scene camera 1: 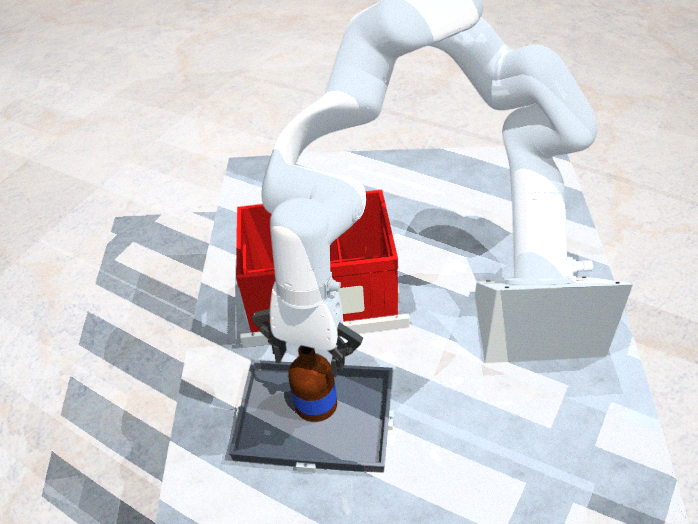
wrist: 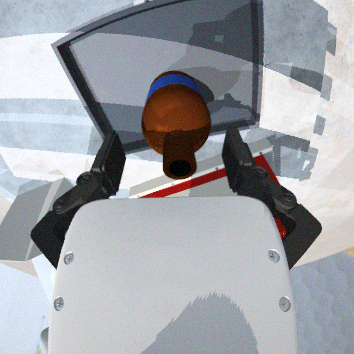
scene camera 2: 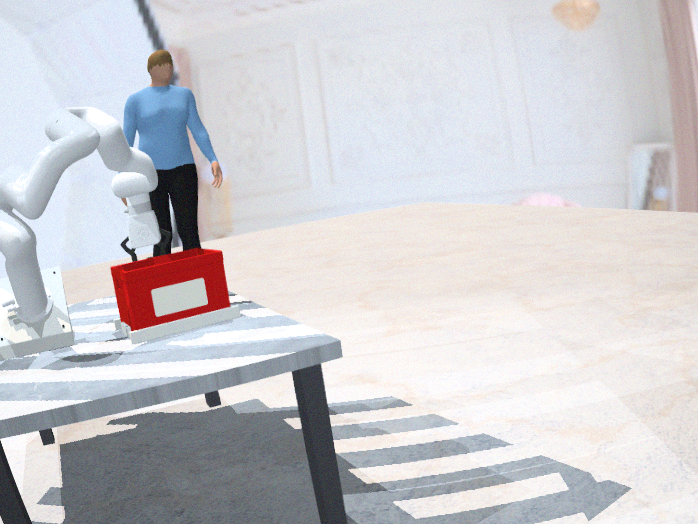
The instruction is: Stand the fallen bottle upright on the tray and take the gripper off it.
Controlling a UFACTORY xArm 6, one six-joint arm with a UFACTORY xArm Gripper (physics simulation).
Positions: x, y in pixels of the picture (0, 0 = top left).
Labels:
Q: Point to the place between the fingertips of my gripper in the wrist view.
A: At 171, 141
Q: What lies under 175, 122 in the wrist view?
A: A brown bottle.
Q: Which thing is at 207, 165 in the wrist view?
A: A pale strip.

